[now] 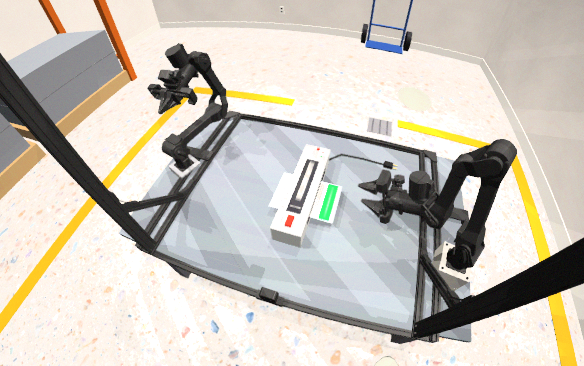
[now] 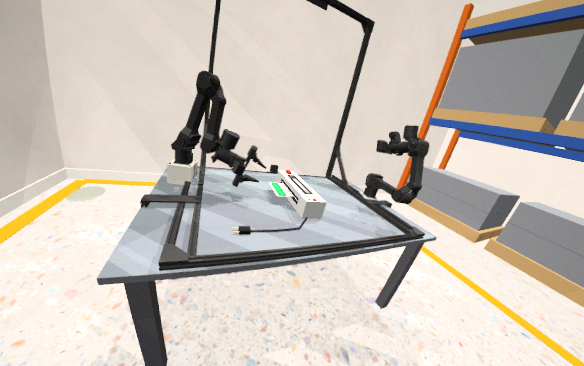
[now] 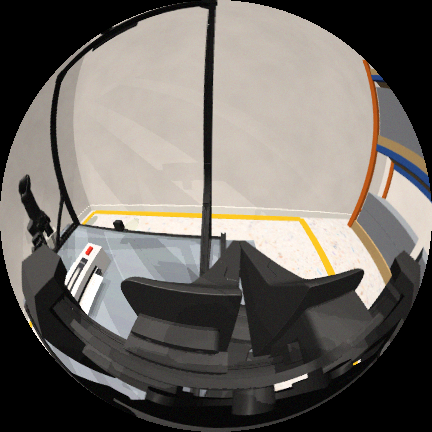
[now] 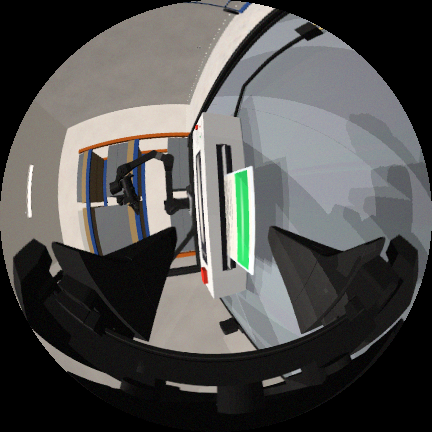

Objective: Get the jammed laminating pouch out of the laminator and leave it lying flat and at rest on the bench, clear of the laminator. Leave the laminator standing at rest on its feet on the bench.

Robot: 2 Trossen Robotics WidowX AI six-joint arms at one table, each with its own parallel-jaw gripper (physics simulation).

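Frame: origin at the left arm's base, x ahead, y left, z up, level; metres.
Seen in the pictures: left gripper, between the fingertips: point(image 1: 159, 113) point(image 3: 237, 245) point(image 4: 137, 214); right gripper, between the fingertips: point(image 1: 359, 192) point(image 2: 262, 175) point(image 4: 222, 232); left arm's base, origin of its link: point(image 1: 184, 164) point(image 2: 369, 195) point(image 3: 232, 334) point(image 4: 188, 202); right arm's base, origin of its link: point(image 1: 456, 261) point(image 2: 183, 162) point(image 3: 49, 232).
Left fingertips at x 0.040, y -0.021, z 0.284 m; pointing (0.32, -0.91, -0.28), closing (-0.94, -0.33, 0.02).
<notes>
Pixels of each thing's top centre, then the offset from my left fingertips to it. "spot": a spot on its surface instead. Level surfaces: height alone.
- pouch, a spot on its surface: point(image 4: 243, 220) point(image 1: 329, 201) point(image 2: 277, 189) spot: dx +0.525, dy +0.220, dz -0.273 m
- plug, centre of its top: point(image 2: 244, 228) point(image 1: 388, 163) dx +0.611, dy +0.537, dz -0.298 m
- bench, height of its surface: dz -0.312 m
The white laminator point(image 1: 302, 186) point(image 2: 301, 186) point(image 3: 88, 267) point(image 4: 212, 225) stands upright on the bench. The pouch point(image 1: 328, 202) point(image 2: 278, 189) point(image 4: 243, 220), white with a green band, sticks out of the slot on the laminator's side facing my right gripper. Its outer edge is raised above the bench. A flat white piece shows on the laminator's other side. My right gripper point(image 1: 362, 194) point(image 2: 261, 173) point(image 4: 222, 232) is open and empty, a short gap from the pouch, with its fingers pointing at it. My left gripper point(image 1: 161, 111) point(image 3: 237, 245) is shut and empty, raised high, far from the laminator.
A black cord runs from the laminator's end to a plug point(image 1: 389, 164) point(image 2: 243, 230) point(image 4: 309, 31) lying on the bench. A dark frame rail point(image 1: 320, 127) edges the bench point(image 1: 230, 225), and tall frame posts rise from it. A small black block point(image 1: 269, 295) sits on one rail.
</notes>
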